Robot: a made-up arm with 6 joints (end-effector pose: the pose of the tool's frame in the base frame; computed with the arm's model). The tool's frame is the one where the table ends. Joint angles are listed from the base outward.
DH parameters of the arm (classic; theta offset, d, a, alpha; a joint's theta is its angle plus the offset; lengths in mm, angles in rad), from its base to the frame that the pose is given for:
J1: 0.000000 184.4 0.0 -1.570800
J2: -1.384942 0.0 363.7 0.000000
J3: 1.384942 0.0 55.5 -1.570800
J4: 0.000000 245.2 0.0 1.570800
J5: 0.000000 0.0 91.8 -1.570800
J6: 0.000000 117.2 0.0 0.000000
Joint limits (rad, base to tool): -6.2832..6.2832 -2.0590..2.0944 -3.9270..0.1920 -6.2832..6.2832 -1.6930..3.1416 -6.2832..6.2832
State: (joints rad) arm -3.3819 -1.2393 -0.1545 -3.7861 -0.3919 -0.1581
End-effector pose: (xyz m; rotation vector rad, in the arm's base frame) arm 0.0293 0.0730 0.2609 -2.1935 -0.4293 1.0392
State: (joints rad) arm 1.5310 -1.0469 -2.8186 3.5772 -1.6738 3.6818
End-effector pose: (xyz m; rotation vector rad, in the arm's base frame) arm -0.0586 -0.3366 0.5552 -0.6404 -0.8392 -0.8089
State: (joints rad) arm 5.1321 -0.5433 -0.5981 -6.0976 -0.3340 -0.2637
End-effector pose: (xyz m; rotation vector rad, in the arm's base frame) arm 0.0781 -0.2316 0.5518 1.5854 -0.9914 1.3428
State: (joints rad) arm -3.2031 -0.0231 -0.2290 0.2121 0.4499 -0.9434
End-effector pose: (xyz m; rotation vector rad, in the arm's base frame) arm -0.2393 0.0214 0.1866 -1.0011 2.8227 -0.2384
